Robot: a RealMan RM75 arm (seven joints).
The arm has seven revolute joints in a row. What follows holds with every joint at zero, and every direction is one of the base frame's.
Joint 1 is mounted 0.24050 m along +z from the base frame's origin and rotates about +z.
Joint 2 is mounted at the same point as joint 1 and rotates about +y.
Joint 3 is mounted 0.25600 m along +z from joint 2 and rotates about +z.
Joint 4 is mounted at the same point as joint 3 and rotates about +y.
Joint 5 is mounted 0.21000 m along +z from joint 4 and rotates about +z.
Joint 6 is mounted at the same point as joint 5 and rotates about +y.
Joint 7 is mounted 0.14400 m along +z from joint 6 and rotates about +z.
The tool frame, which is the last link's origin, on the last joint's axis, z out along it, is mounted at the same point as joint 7; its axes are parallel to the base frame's.
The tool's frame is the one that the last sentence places.
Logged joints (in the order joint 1, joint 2, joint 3, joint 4, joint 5, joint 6, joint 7), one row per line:
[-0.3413 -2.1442 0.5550 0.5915 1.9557 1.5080 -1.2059]
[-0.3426 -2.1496 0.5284 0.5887 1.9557 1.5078 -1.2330]
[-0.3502 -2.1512 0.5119 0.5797 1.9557 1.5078 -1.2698]
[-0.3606 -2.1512 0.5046 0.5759 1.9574 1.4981 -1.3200]
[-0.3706 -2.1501 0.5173 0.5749 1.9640 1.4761 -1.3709]
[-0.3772 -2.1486 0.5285 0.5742 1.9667 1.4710 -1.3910]
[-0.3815 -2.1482 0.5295 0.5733 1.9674 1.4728 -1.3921]
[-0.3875 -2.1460 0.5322 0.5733 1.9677 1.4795 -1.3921]
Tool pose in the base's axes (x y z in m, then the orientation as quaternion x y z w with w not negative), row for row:
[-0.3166 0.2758 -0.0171 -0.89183 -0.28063 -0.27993 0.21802]
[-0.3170 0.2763 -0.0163 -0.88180 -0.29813 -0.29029 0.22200]
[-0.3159 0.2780 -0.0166 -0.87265 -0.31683 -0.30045 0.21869]
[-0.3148 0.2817 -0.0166 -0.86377 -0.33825 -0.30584 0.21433]
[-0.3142 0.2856 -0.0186 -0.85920 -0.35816 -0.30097 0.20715]
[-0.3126 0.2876 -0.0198 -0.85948 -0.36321 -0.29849 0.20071]
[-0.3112 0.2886 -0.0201 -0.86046 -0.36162 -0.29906 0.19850]
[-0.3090 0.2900 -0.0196 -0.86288 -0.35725 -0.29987 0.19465]
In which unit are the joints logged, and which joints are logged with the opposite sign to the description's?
The joints are logged in radians. Opposite sign: none.
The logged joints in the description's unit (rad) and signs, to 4 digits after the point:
[-0.3413 -2.1442 0.5550 0.5915 1.9557 1.5080 -1.2059]
[-0.3426 -2.1496 0.5284 0.5887 1.9557 1.5078 -1.2330]
[-0.3502 -2.1512 0.5119 0.5797 1.9557 1.5078 -1.2698]
[-0.3606 -2.1512 0.5046 0.5759 1.9574 1.4981 -1.3200]
[-0.3706 -2.1501 0.5173 0.5749 1.9640 1.4761 -1.3709]
[-0.3772 -2.1486 0.5285 0.5742 1.9667 1.4710 -1.3910]
[-0.3815 -2.1482 0.5295 0.5733 1.9674 1.4728 -1.3921]
[-0.3875 -2.1460 0.5322 0.5733 1.9677 1.4795 -1.3921]

